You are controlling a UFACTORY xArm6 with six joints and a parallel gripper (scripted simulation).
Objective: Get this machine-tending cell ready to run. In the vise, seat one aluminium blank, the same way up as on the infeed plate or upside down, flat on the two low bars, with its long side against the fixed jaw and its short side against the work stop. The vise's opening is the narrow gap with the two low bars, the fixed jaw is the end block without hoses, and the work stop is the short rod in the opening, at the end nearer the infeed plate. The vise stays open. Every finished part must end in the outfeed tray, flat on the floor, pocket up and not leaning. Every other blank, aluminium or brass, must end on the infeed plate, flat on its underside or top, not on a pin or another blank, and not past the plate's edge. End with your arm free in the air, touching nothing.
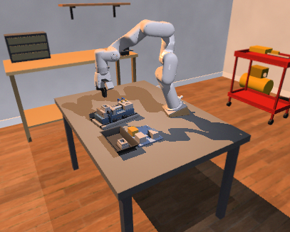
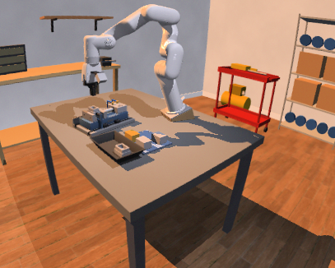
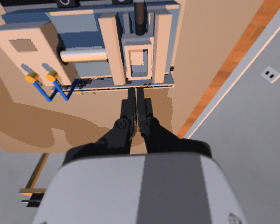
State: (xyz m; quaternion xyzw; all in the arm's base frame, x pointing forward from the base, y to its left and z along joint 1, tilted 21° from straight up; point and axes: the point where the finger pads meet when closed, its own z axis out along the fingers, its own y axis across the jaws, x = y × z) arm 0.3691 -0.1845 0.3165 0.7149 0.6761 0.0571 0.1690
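The work stop rod is 11 cm below my hand, 5 cm to the left of it and 1 cm ahead of it. From my hand the other things lie so: brass blank (27 cm to the left, 17 cm below, 1 cm behind); then vise (16 cm below, 6 cm behind, 1 cm to the left); then white cylinder rod (12 cm below, 8 cm behind, 1 cm to the left).
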